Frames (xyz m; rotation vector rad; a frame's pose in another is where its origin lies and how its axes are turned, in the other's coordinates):
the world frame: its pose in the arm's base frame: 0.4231 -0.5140 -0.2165 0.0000 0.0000 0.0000
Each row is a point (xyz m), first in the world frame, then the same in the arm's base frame.
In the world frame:
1: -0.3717 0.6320 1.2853
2: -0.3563 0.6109 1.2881
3: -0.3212 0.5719 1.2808
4: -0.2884 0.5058 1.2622
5: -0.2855 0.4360 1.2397
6: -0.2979 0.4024 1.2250
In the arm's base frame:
1: 0.0514 0.1180 1.0688
2: 0.0668 0.0969 1.0716
3: 0.1019 0.0579 1.0643
4: 0.1347 -0.0082 1.0457
5: 0.1376 -0.0780 1.0232
6: 0.1252 -0.1116 1.0085

